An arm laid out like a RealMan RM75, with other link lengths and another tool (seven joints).
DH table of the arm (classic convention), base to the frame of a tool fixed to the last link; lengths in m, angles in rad. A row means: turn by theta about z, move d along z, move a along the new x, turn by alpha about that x. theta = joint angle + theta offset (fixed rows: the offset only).
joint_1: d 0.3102, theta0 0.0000, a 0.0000, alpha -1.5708
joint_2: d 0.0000, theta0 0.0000, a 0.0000, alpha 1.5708
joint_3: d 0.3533, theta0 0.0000, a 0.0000, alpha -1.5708
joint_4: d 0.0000, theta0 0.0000, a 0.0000, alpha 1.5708
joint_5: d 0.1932, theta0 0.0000, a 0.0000, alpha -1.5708
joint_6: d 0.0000, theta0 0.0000, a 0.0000, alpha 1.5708
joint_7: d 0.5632, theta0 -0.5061, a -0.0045, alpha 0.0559
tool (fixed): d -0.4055, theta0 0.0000, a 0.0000, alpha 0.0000
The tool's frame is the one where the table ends.
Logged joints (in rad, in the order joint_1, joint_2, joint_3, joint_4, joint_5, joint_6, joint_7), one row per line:
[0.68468 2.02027 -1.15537 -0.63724 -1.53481 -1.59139 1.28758]
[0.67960 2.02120 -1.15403 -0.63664 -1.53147 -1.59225 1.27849]
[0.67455 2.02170 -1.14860 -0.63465 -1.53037 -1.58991 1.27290]
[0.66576 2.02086 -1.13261 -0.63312 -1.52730 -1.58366 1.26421]
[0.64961 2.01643 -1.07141 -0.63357 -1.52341 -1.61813 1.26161]
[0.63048 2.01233 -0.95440 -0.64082 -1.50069 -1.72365 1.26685]
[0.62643 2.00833 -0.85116 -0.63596 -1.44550 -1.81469 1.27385]
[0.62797 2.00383 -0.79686 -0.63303 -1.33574 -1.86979 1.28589]
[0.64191 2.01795 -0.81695 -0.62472 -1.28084 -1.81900 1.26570]
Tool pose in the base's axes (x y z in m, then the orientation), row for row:
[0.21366 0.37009 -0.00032 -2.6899 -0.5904 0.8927]
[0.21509 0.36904 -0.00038 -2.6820 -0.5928 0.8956]
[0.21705 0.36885 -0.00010 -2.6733 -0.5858 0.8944]
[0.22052 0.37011 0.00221 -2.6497 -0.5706 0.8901]
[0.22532 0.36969 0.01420 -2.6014 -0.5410 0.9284]
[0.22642 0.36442 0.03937 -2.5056 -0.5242 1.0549]
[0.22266 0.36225 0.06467 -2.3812 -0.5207 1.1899]
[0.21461 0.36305 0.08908 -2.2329 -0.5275 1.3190]
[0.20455 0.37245 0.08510 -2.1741 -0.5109 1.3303]
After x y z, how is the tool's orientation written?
As a rotation vector, in radians.
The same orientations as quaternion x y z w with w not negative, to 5 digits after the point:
[-0.92210 -0.20239 0.30602 0.12298]
[-0.92094 -0.20355 0.30753 0.12593]
[-0.92051 -0.20171 0.30797 0.13083]
[-0.91913 -0.19793 0.30876 0.14387]
[-0.91193 -0.18965 0.32545 0.16278]
[-0.88929 -0.18605 0.37441 0.18537]
[-0.85776 -0.18757 0.42863 0.21295]
[-0.81800 -0.19324 0.48320 0.24504]
[-0.80582 -0.18936 0.49307 0.26774]

